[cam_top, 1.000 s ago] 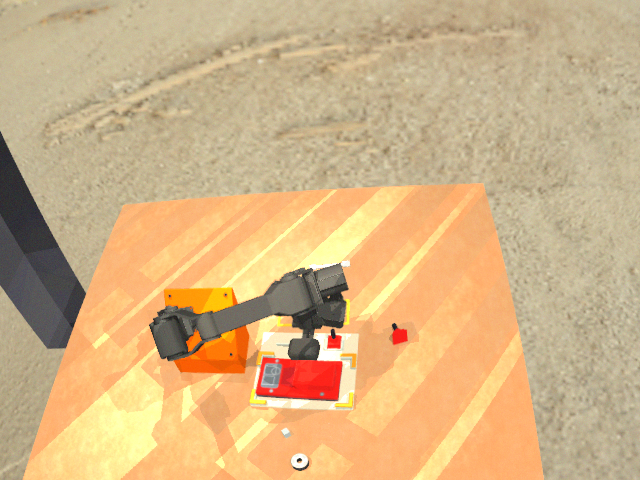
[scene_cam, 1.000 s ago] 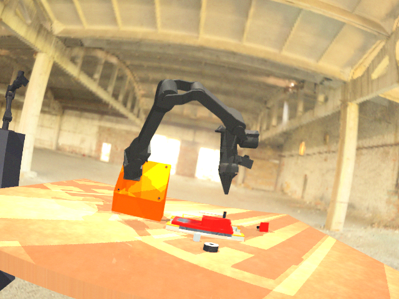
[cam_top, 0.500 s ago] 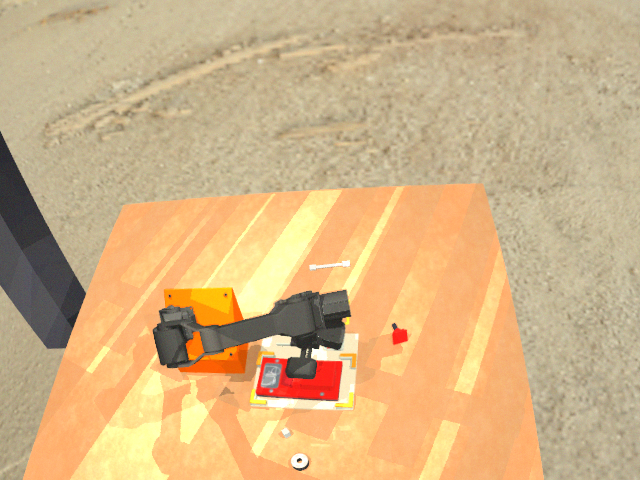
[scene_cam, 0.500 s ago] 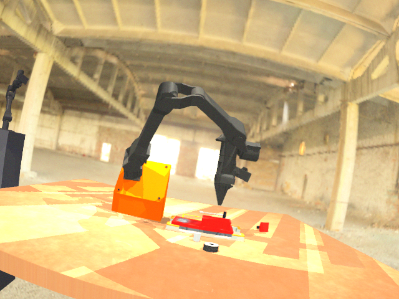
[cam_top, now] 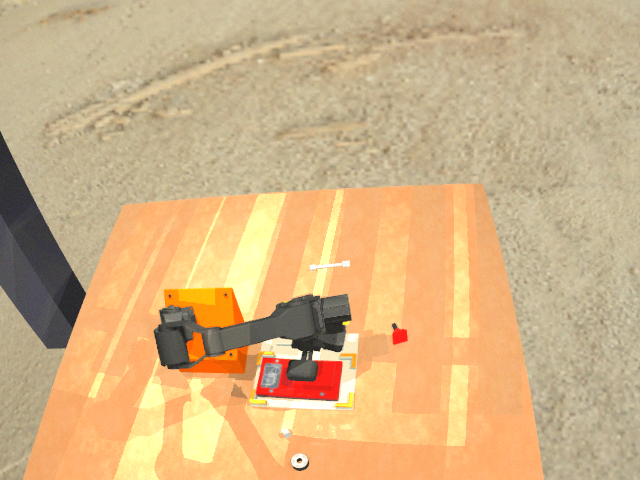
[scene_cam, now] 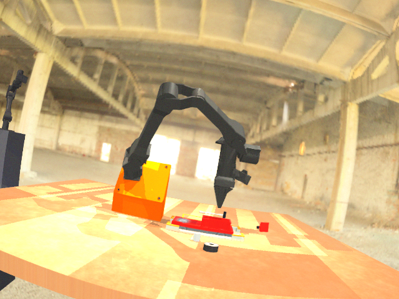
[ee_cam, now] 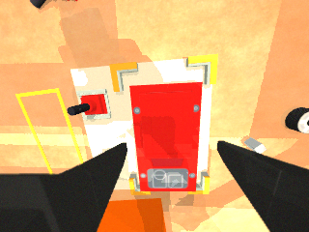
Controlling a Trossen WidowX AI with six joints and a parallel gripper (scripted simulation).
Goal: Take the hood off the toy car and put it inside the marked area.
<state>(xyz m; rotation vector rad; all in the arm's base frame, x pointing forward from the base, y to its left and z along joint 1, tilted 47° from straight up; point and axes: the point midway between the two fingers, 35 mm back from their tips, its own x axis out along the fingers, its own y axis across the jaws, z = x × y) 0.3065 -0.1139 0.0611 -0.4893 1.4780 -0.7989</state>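
The red hood panel is 50 mm below my gripper tip. From my gripper tip the other things lie so: white rod: 50 mm ahead, 390 mm to the left, 90 mm below; then ring: 50 mm behind, 220 mm to the right, 90 mm below.
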